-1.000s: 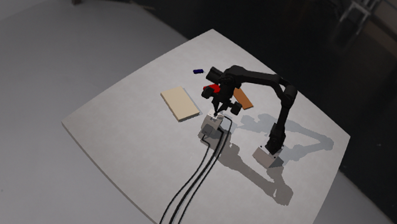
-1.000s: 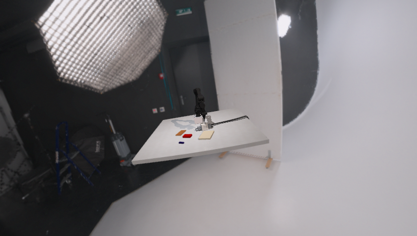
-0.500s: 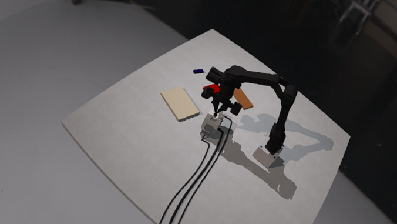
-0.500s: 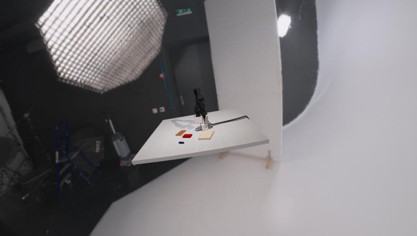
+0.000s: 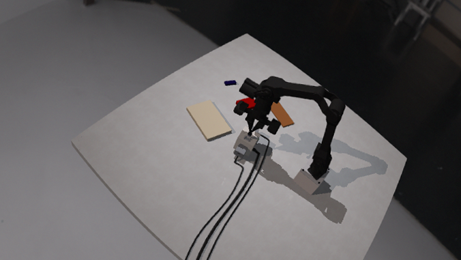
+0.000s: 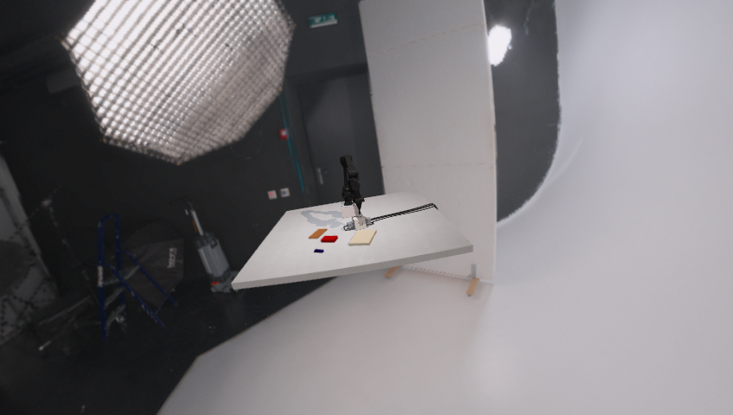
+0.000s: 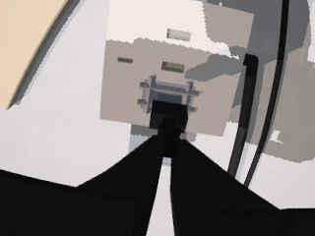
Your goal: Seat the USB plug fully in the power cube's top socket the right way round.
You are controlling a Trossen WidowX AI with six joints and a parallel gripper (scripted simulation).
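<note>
Right now my gripper tip is 20 mm above the black USB plug.
</note>
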